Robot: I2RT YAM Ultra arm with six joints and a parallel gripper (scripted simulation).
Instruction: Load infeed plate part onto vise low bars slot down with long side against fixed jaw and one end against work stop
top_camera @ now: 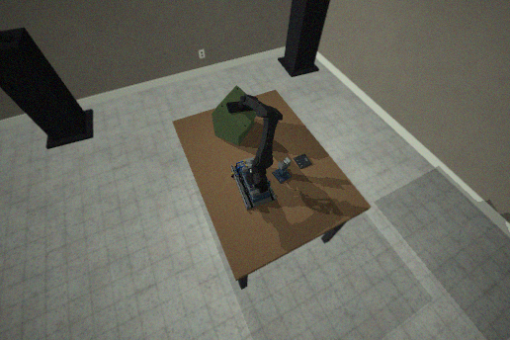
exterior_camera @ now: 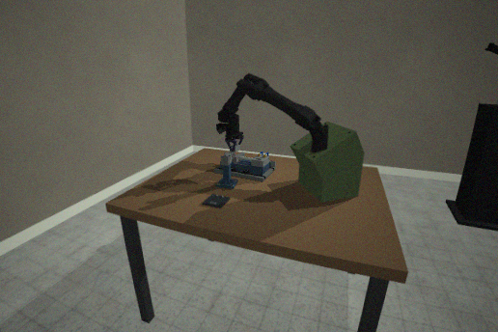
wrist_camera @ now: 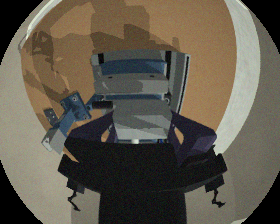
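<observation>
My gripper is now right at the part. From my hand the other things lie so: vise 8 cm below, 7 cm behind, 2 cm to the left; infeed plate 39 cm to the left, 12 cm below, 11 cm behind.
</observation>
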